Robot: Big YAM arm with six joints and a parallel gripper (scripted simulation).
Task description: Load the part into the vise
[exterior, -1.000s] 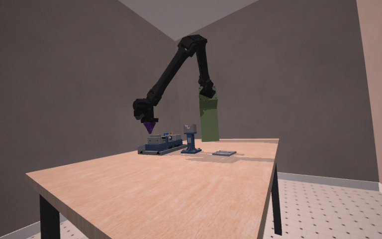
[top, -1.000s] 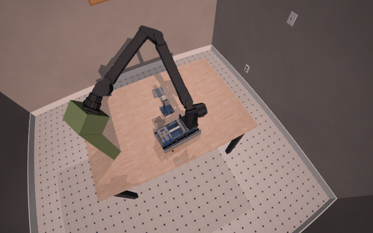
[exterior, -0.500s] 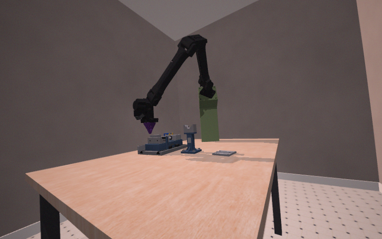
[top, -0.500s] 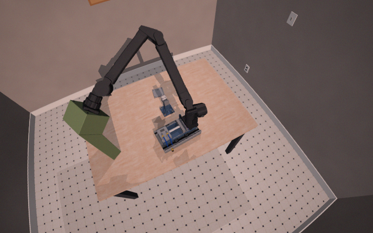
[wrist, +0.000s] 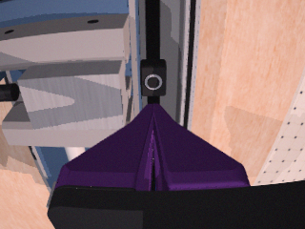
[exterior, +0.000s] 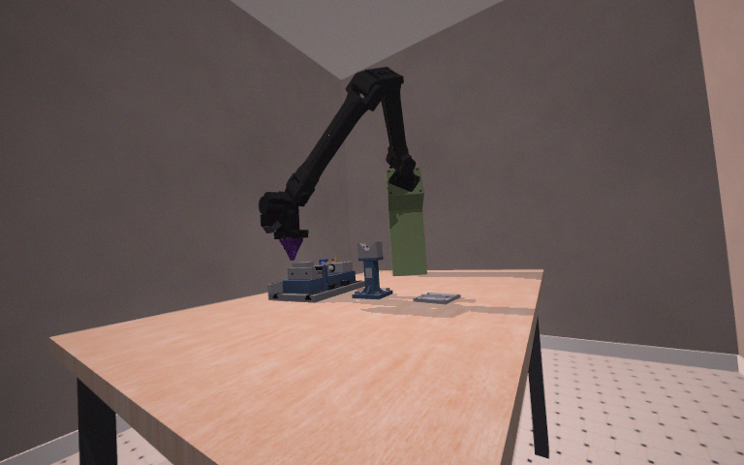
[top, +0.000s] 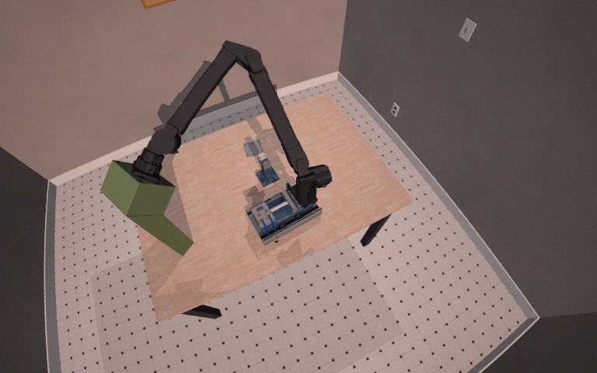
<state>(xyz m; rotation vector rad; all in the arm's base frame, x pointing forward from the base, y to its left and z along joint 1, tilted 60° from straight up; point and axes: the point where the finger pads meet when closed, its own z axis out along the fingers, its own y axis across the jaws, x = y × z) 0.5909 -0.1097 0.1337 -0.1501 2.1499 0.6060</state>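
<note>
Now: hand 2 cm past the part, 4 cm to the right of it and 4 cm above it. From my hand the other things lie so: fixed jaw: 7 cm to the left, 5 cm below; then work stop rod: 5 cm behind, 10 cm to the left, 4 cm below; then moving jaw: 6 cm behind, 4 cm to the left, 5 cm below.
</note>
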